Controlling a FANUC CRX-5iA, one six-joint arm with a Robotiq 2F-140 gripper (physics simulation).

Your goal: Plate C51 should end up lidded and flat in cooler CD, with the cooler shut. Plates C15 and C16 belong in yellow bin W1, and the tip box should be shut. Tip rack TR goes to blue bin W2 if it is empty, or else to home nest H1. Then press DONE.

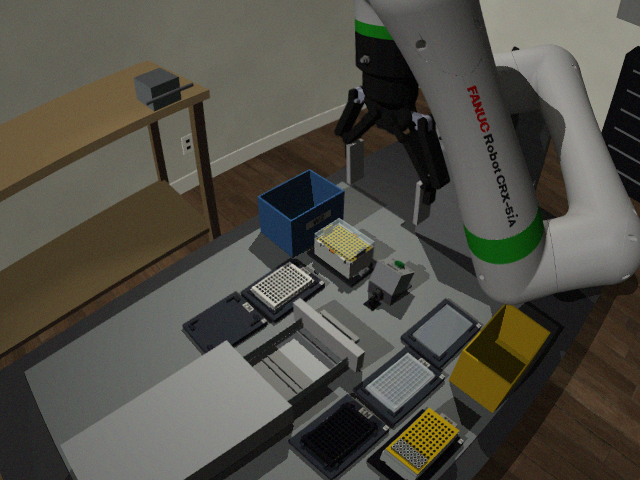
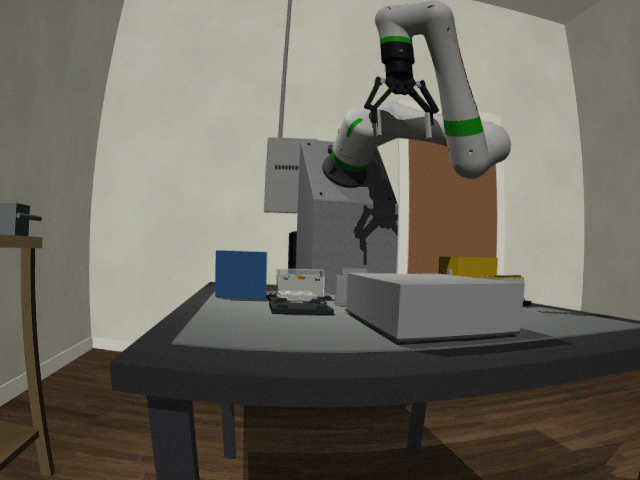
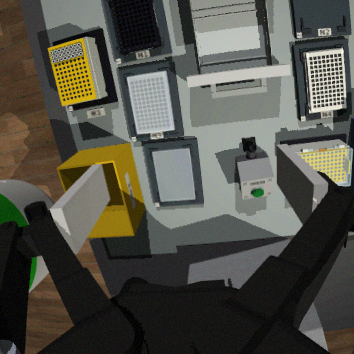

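Pixels of known places: gripper, fingertip midpoint: (image 1: 387, 198) (image 2: 404, 136) (image 3: 188, 172); arm's base, origin of the base link: (image 2: 344, 171).
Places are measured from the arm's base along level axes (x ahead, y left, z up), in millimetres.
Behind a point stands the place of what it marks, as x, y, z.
Note:
My gripper (image 1: 385, 186) {489, 128, 34} (image 2: 403, 126) {489, 128, 34} (image 3: 188, 172) {489, 128, 34} is open and empty, high above the table. White cooler CD (image 1: 175, 413) {911, 69, -306} (image 2: 460, 304) {1159, 105, -335} has its drawer (image 1: 328, 333) {546, 69, -321} (image 3: 239, 75) {536, 53, -319} pulled out, with no plate in the part that shows. A black plate (image 1: 341, 431) {656, 254, -365} (image 3: 134, 22) {653, 253, -364}, a pale plate (image 1: 400, 379) {485, 234, -365} (image 3: 150, 102) {486, 236, -366} and a white plate (image 1: 283, 283) {520, -134, -366} (image 3: 326, 80) {523, -134, -364} lie on nests; their codes are unreadable. A plain lid (image 1: 444, 330) {316, 202, -370} (image 3: 173, 175) {315, 199, -370} lies on another. The yellow tip rack (image 1: 429, 434) {551, 382, -317} (image 3: 75, 77) {556, 375, -317} has grey tips at one end. The tip box (image 1: 343, 258) {382, -82, -320} (image 3: 327, 162) {362, -131, -312} has a clear cover, seemingly down.
Blue bin W2 (image 1: 276, 224) {447, -269, -316} (image 2: 240, 274) {447, -278, -328} stands beside the tip box. Yellow bin W1 (image 1: 470, 374) {390, 340, -321} (image 2: 467, 267) {391, 331, -298} (image 3: 132, 200) {280, 288, -315} stands at the opposite side. The green DONE button (image 1: 399, 264) {298, 17, -316} (image 3: 257, 192) {294, 13, -317} tops a grey housing. A bare nest (image 1: 224, 320) {690, -129, -378} (image 3: 320, 17) {651, -122, -377} adjoins the white plate's nest.

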